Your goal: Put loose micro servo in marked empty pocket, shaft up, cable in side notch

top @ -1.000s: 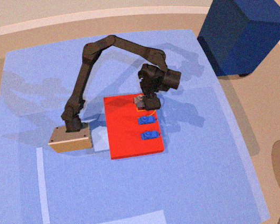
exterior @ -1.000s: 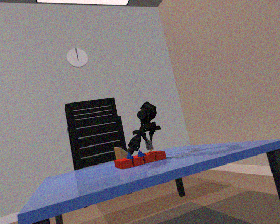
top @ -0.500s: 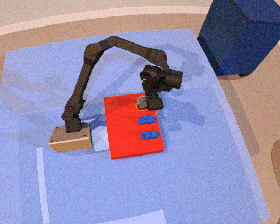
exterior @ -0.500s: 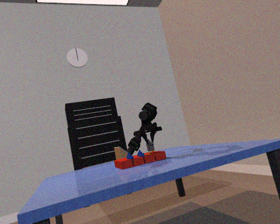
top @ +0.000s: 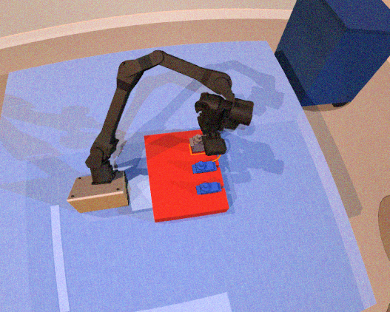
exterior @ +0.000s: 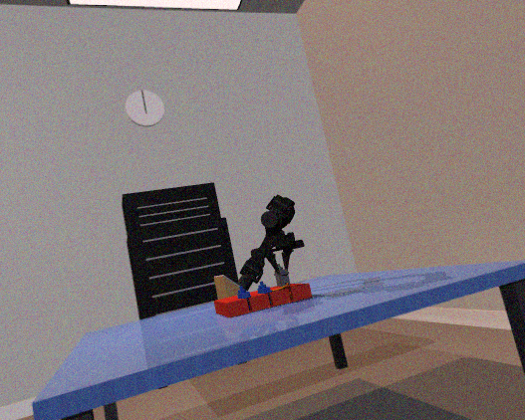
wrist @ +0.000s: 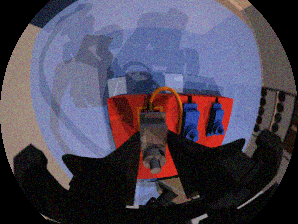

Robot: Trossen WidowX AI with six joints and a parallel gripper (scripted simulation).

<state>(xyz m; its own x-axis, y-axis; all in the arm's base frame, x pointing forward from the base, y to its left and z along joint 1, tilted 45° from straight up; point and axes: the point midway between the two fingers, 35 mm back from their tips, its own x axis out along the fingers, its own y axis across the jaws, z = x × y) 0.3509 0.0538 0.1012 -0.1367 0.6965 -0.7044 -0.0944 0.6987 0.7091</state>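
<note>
Now: the red deck 120 mm behind my gripper tip, 90 mm to the right of it and 80 mm below it.
</note>
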